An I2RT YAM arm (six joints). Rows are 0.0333 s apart.
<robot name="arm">
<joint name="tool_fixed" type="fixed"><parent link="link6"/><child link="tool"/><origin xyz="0 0 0" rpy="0 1.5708 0"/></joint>
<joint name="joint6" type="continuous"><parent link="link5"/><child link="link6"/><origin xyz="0.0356 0 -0.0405"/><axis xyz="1 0 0"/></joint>
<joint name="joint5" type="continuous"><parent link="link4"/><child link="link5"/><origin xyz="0.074 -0.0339 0.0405"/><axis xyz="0 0 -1"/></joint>
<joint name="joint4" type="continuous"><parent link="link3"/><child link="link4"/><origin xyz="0.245 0.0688 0.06"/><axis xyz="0 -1 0"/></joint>
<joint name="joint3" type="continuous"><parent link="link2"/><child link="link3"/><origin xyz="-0.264 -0.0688 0"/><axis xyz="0 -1 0"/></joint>
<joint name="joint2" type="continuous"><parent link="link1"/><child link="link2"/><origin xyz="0.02 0.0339 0.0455"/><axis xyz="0 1 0"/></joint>
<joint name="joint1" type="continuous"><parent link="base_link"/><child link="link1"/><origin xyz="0 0 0.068"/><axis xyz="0 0 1"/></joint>
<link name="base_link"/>
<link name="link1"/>
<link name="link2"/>
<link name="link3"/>
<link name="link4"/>
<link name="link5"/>
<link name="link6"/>
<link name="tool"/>
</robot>
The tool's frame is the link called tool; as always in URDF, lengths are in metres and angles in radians. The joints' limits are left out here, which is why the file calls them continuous.
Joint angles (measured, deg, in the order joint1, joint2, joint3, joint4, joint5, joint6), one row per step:
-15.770 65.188 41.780 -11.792 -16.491 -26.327
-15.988 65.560 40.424 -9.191 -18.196 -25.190
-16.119 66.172 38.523 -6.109 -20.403 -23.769
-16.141 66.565 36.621 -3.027 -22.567 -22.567
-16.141 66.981 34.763 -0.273 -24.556 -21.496
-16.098 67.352 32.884 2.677 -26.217 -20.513
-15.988 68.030 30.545 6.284 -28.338 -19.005
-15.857 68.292 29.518 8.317 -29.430 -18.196
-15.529 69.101 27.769 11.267 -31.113 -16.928
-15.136 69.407 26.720 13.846 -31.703 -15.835
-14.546 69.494 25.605 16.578 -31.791 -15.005
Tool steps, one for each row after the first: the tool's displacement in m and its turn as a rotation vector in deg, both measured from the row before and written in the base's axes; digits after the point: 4 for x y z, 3 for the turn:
0.0009 -0.0002 -0.0052 1.647 -1.024 0.564
0.0006 0.0006 -0.0085 2.228 -0.744 0.947
-0.0002 0.0013 -0.0075 1.944 -0.923 1.170
-0.0008 0.0014 -0.0078 1.812 -0.578 1.142
-0.0011 0.0015 -0.0073 1.494 -0.722 0.977
-0.0016 0.0022 -0.0099 2.191 -0.525 1.218
-0.0005 0.0013 -0.0034 1.026 -0.660 0.706
-0.0010 0.0027 -0.0079 1.794 -0.247 1.230
-0.0002 0.0021 -0.0027 0.890 -0.923 0.448
-0.0005 0.0027 -0.0020 0.362 -1.227 0.335

